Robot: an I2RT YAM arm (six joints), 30 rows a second.
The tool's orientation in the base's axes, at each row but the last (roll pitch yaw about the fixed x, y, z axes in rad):
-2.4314, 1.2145, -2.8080
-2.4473, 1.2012, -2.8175
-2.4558, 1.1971, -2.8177
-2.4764, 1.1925, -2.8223
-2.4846, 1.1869, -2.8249
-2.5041, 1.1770, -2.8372
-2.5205, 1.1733, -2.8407
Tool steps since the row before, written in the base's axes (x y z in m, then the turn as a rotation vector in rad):
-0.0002, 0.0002, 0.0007, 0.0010, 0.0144, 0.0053
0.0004, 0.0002, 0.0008, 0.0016, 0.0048, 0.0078
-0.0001, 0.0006, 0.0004, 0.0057, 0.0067, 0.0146
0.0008, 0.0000, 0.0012, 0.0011, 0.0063, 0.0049
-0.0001, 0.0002, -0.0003, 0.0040, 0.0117, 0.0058
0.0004, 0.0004, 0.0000, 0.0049, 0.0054, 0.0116
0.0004, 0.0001, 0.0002, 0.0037, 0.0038, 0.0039
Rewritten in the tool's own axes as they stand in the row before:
-0.0006, 0.0000, -0.0004, -0.0069, 0.0123, -0.0060
-0.0009, 0.0001, 0.0001, -0.0084, 0.0031, -0.0026
-0.0004, 0.0004, -0.0004, -0.0163, 0.0046, -0.0016
-0.0014, 0.0000, 0.0004, -0.0057, 0.0051, -0.0027
0.0003, 0.0002, -0.0001, -0.0082, 0.0107, -0.0023
-0.0002, 0.0005, 0.0002, -0.0131, 0.0038, -0.0011
-0.0003, 0.0002, 0.0003, -0.0054, 0.0037, 0.0008

